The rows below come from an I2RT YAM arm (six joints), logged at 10 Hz.
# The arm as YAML. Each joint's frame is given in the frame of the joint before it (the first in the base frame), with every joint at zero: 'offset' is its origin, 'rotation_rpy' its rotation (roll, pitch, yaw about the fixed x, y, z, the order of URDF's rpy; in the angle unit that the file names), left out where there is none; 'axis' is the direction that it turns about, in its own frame. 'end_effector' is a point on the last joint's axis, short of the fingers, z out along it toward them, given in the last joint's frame.
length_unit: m
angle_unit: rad
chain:
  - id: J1
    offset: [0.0, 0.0, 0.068]
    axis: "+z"
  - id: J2
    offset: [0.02, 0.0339, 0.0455]
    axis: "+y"
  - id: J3
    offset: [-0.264, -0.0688, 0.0]
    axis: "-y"
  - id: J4
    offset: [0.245, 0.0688, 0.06]
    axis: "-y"
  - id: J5
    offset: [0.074, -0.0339, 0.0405]
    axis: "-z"
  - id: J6
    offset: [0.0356, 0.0, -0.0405]
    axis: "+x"
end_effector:
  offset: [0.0, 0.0, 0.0]
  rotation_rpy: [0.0, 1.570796, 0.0]
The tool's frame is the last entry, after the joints.
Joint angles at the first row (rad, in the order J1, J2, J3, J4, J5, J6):
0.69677 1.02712 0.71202 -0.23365 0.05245 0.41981
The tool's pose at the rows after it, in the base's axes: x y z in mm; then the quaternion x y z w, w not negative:
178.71 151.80 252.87 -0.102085 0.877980 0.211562 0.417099
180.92 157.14 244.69 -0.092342 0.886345 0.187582 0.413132
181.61 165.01 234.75 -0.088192 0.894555 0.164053 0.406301
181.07 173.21 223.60 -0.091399 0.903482 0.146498 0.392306
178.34 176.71 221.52 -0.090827 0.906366 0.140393 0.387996
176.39 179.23 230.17 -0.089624 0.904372 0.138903 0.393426
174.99 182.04 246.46 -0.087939 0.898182 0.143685 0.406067
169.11 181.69 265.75 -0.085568 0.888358 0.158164 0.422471
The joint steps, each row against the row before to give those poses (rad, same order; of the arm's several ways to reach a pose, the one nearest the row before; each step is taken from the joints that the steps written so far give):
0.02441 0.04575 -0.00115 -0.00612 0.05990 0.01069
0.01906 0.03896 0.00001 0.00118 0.05721 0.01677
0.02977 0.04652 0.00002 0.00187 0.05608 0.01870
0.02937 0.04847 0.00000 -0.00341 0.03166 0.01717
0.02024 0.00989 0.00343 -0.01300 0.01985 0.01641
0.01526 -0.00838 0.02784 -0.03088 0.02022 0.00763
0.01410 -0.01568 0.04691 -0.03551 0.01868 0.00305
0.01867 -0.04038 0.03777 -0.03237 0.01335 0.00647

